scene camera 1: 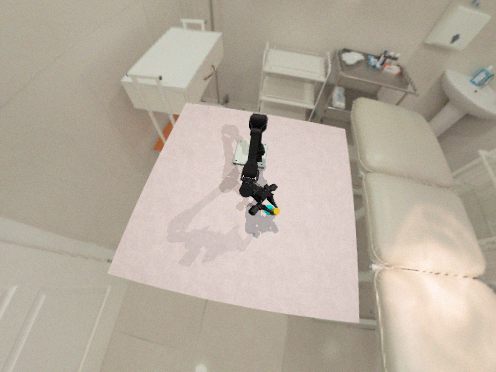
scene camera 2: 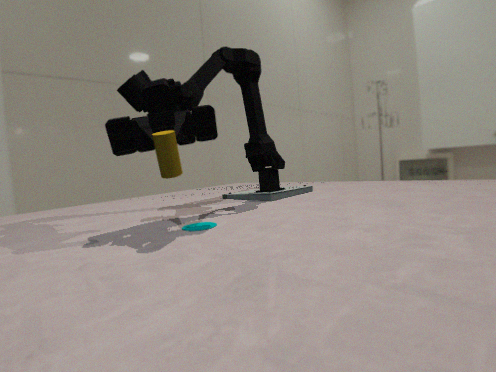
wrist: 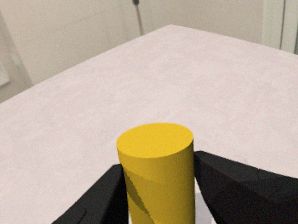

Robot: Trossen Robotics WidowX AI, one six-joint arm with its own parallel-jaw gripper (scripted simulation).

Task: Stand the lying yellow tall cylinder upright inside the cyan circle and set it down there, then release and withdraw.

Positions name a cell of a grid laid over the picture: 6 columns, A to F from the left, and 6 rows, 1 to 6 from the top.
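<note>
In scene camera 2 I see that my gripper (scene camera 2: C3) holds a yellow cylinder (scene camera 2: C3). The wrist view shows my gripper (wrist: D5) as well.
</note>
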